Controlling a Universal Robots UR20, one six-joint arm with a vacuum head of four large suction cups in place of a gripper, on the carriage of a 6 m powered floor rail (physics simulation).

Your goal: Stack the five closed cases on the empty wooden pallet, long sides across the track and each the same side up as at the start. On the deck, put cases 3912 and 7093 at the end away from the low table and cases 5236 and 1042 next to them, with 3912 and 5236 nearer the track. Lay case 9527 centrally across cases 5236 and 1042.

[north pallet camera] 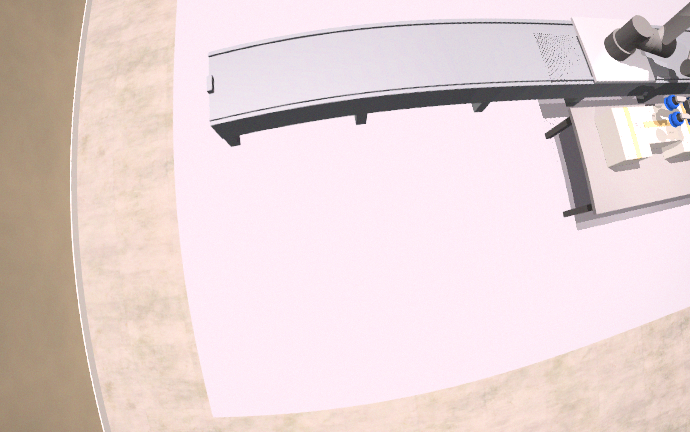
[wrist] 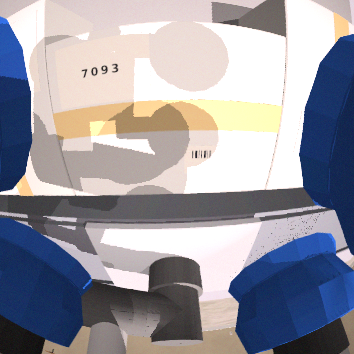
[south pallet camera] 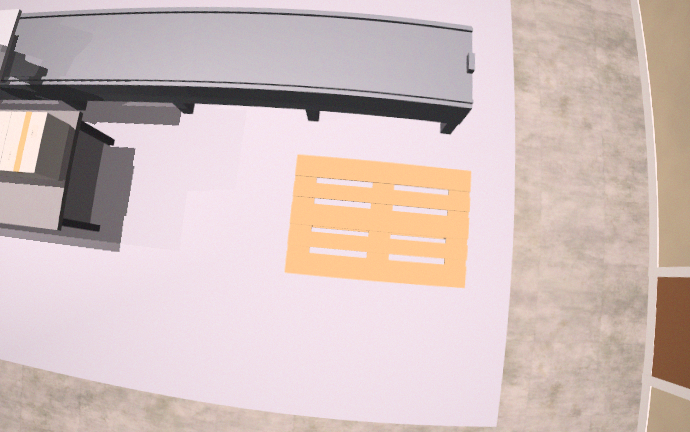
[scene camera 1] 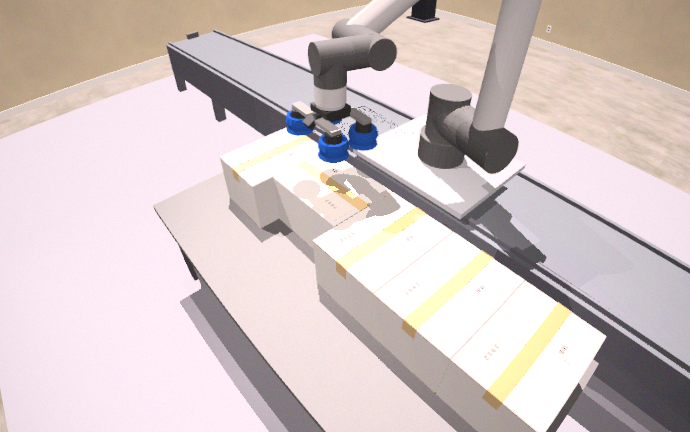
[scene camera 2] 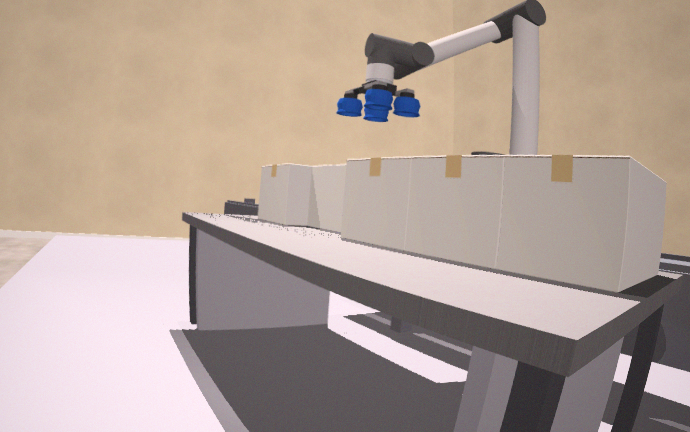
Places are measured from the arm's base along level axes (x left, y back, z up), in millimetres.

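Pixels of known places: end effector, tool point: (north pallet camera: 680, 112) (wrist: 160, 226) (scene camera 2: 376, 113); arm's base, origin of the base link: (north pallet camera: 615, 48) (wrist: 174, 269) (scene camera 1: 440, 155).
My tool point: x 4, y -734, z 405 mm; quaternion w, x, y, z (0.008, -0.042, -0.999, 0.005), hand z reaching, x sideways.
Ahead of a thing's pixels: the offset from my tool point to its top centre. Level surfaces: height alone.
My suction head (scene camera 1: 330, 131) (scene camera 2: 377, 104) (wrist: 170, 170) is open, level, with nothing on its cups. It hangs clearly above case 7093 {dx +0, dy -7, dz -213 mm} (scene camera 1: 300, 178) (wrist: 240, 75), toward the track side. Cases 5236 {dx +337, dy -55, dz -213 mm} (scene camera 1: 359, 240) (scene camera 2: 376, 203), 1042 (scene camera 1: 422, 272) (scene camera 2: 453, 213) and 3912 {dx +914, dy -55, dz -213 mm} (scene camera 1: 488, 315) (scene camera 2: 560, 218) (south pallet camera: 35, 142) stand side by side beyond 7093. The last case {dx -337, dy -55, dz -213 mm} (scene camera 1: 241, 198) (scene camera 2: 272, 195) (north pallet camera: 622, 122), at the other end, is 9527 by elimination; its number is unreadable. All stand on the table. The wooden pallet (south pallet camera: 376, 272) is empty.
The low table {dz -445 mm} (scene camera 1: 203, 213) (scene camera 2: 458, 284) (north pallet camera: 636, 188) (south pallet camera: 30, 203) stands beside the floor rail (scene camera 1: 244, 61) (north pallet camera: 381, 66) (south pallet camera: 254, 50). The arm's carriage (scene camera 1: 392, 152) (north pallet camera: 600, 61) is alongside the cases. The pallet lies on the floor near the rail's right end in the south pallet view.
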